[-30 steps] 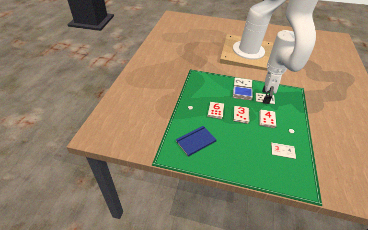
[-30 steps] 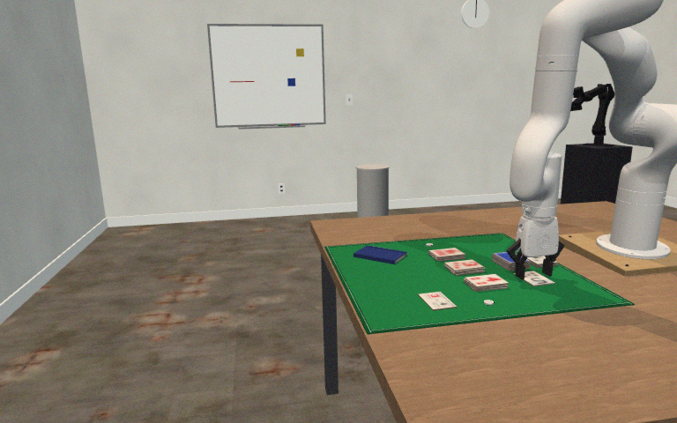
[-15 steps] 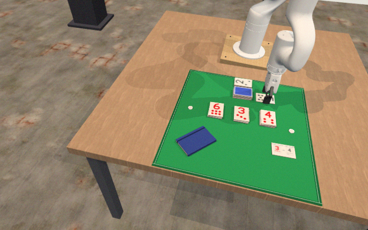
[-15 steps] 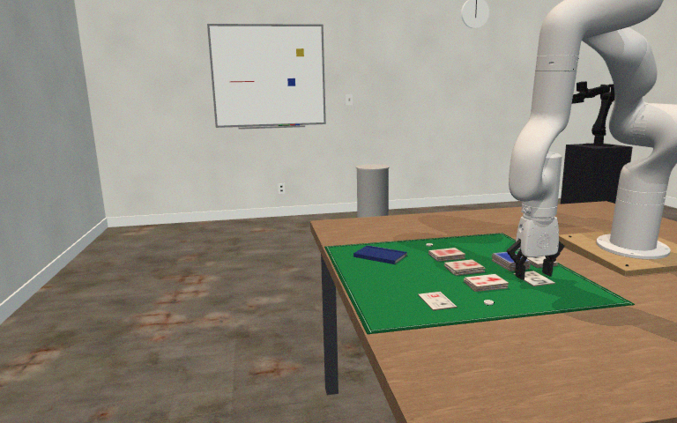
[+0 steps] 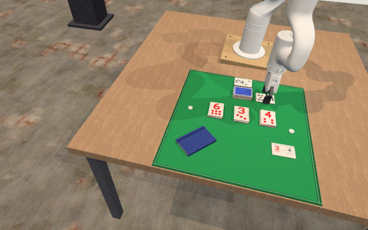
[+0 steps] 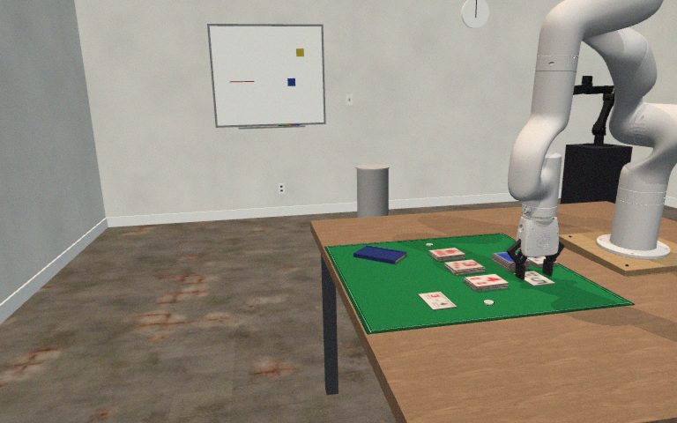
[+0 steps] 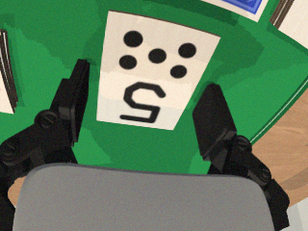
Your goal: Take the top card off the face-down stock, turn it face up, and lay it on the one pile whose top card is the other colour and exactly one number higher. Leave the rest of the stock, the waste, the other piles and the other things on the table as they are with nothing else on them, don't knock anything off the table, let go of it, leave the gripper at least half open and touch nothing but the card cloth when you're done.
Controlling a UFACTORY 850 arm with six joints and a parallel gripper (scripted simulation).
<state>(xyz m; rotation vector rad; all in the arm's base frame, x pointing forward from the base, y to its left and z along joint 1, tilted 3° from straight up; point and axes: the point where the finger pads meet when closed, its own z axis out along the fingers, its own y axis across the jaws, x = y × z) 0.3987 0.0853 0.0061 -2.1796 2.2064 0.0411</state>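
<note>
Right now my hand is 20 mm above the black 5 card. From my hand the other things lie so: green card cloth: 180 mm ahead, 120 mm to the right, 30 mm below; then small reference card: 310 mm ahead, 60 mm to the left, 20 mm below; then black 2: 110 mm to the right, 90 mm behind, 10 mm below.
</note>
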